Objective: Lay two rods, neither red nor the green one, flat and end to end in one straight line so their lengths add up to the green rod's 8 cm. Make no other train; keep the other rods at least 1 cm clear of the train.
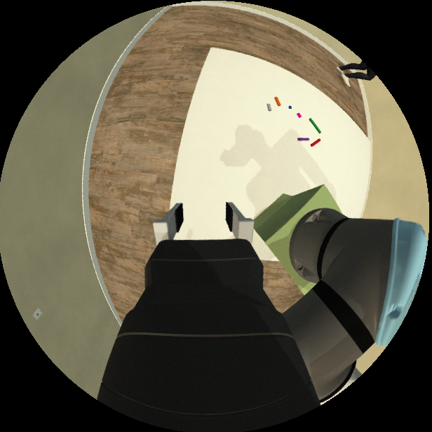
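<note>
The rods lie apart on the pale table top (210,110), in its upper right part. The green rod (315,125) is the longest and lies slanted. The red rod (315,142) and the purple rod (303,139) lie close together below it. A small magenta rod (299,115) and a tiny blue rod (290,107) lie to its upper left. The orange rod (277,101) and the grey rod (269,107) lie side by side at the left of the group. My gripper (204,211) is open and empty, well away from the rods.
A green block-shaped base (277,220) stands right of my gripper, with the grey and blue arm (350,260) above it. Shadows of the arm fall on the table top between gripper and rods. A person's dark legs (357,71) show at the upper right, on the wooden floor (135,125).
</note>
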